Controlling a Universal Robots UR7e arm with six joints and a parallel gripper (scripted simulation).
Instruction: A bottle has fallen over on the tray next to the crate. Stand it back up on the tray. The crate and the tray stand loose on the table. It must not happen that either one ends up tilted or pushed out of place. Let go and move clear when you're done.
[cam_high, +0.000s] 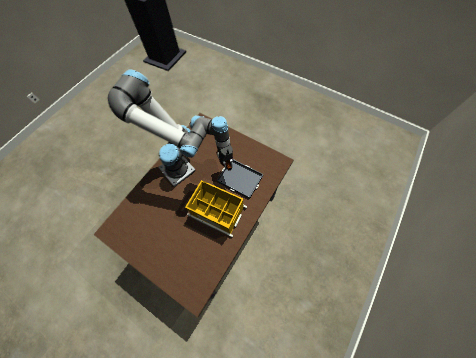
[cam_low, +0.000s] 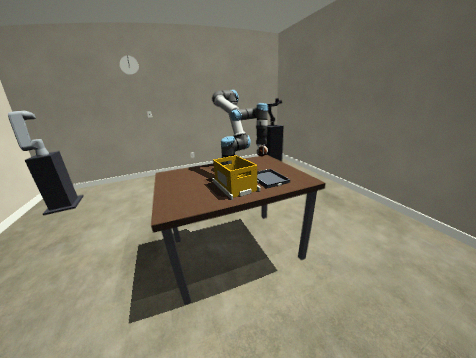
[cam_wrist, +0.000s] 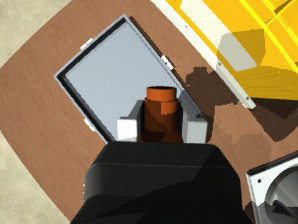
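The brown bottle is 40 mm behind my hand, 30 mm to the left of it and 10 mm below it. The rest, counted from my hand: yellow crate 40 mm ahead, 230 mm to the right, 120 mm below; tray 50 mm ahead, 40 mm to the left, 190 mm below.
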